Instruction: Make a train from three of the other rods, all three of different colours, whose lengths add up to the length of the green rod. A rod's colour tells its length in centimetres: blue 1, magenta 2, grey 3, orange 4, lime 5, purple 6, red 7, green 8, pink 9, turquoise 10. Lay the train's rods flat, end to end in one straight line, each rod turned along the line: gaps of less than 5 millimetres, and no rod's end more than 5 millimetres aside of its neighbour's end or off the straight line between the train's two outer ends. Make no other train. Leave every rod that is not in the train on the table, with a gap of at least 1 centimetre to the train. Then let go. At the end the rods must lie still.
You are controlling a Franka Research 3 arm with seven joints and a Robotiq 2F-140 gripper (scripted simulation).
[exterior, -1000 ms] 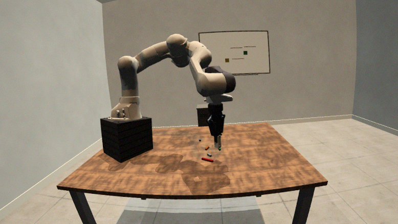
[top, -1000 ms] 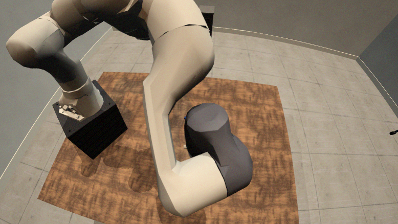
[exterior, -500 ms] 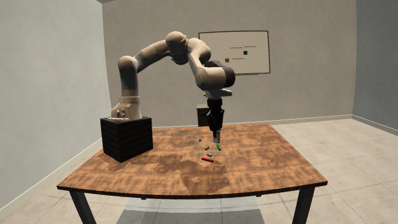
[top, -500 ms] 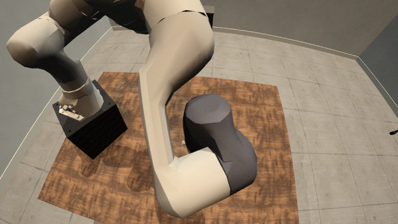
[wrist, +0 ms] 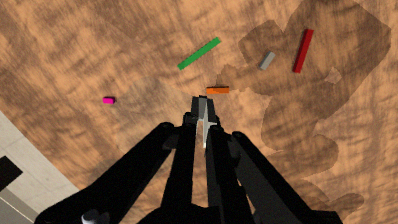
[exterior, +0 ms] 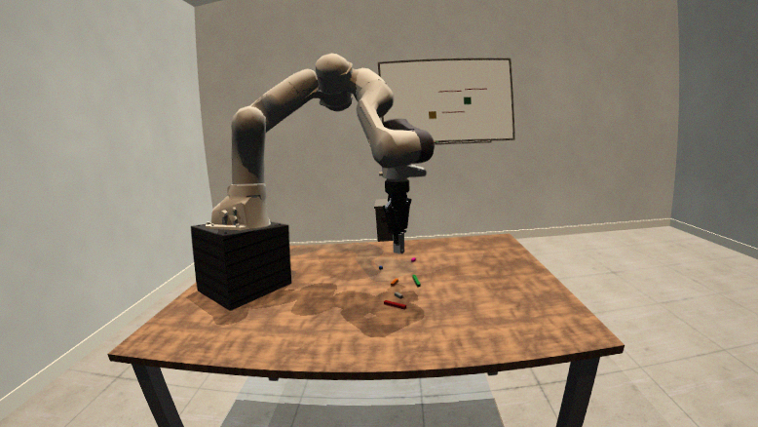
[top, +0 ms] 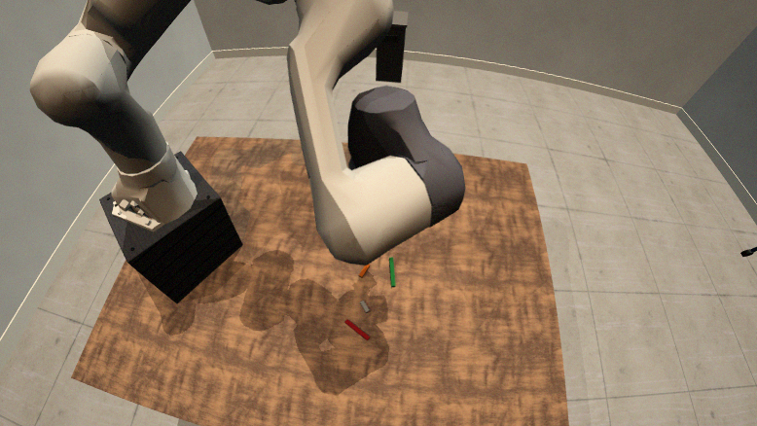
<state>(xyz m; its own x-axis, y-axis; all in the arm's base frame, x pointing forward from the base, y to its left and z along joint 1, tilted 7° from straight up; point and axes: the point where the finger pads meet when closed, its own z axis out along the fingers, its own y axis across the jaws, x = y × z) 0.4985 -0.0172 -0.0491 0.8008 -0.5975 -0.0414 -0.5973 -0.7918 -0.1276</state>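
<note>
The blue rod is 7 cm behind my hand, 12 cm to the left of it and 13 cm below it. Also, from my hand: green rod 5 cm ahead, 2 cm to the right, 13 cm below; then red rod 3 cm behind, 18 cm to the right, 13 cm below; then orange rod 2 cm behind, 2 cm to the right, 13 cm below.
</note>
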